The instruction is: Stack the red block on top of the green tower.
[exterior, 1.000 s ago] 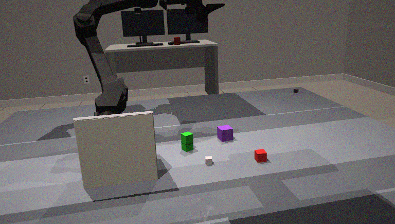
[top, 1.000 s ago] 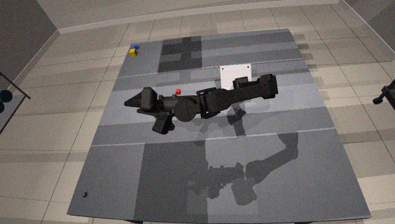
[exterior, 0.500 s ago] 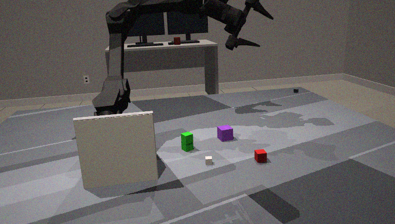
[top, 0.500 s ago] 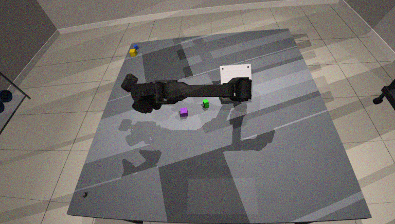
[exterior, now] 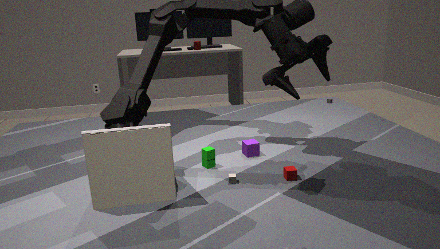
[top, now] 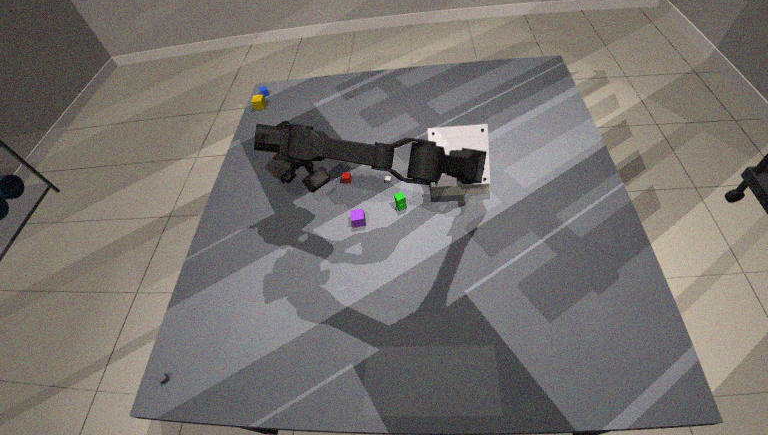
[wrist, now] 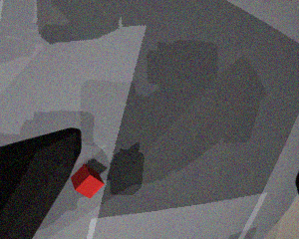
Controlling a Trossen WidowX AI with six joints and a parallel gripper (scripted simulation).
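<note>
Right now the red block is 17 cm below my gripper tip, 10 cm behind it and 9 cm to the right of it. Also, from my gripper tip: yellow block: 54 cm to the right, 30 cm ahead, 16 cm below; then purple block: 16 cm below, 14 cm behind, 7 cm to the left; then small white block: 23 cm behind, 17 cm below, 7 cm to the right.
</note>
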